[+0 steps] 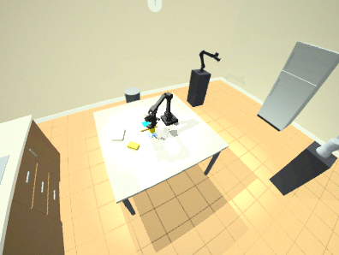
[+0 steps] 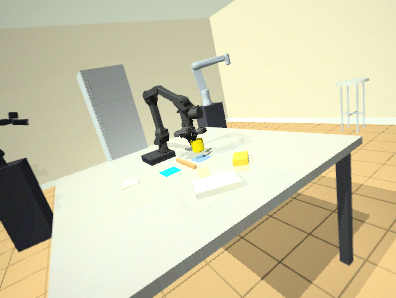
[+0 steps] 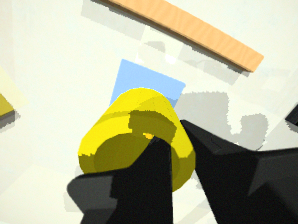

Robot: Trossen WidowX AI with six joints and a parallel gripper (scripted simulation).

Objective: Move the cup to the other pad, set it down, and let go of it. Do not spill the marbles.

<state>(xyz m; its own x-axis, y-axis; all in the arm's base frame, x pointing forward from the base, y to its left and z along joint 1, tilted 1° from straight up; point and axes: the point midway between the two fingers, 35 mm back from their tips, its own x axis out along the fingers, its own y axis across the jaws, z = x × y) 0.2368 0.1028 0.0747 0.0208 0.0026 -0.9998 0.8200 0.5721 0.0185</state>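
The cyan pad lies 180 mm to the right of my gripper tip, 80 mm below it and 30 mm ahead of it. The rest, counted from my gripper tip: orange marble: 30 mm to the left, 20 mm below, 10 mm ahead; light blue pad: 80 mm below, 20 mm to the left, 20 mm ahead; yellow cup: 20 mm to the left, 20 mm ahead.
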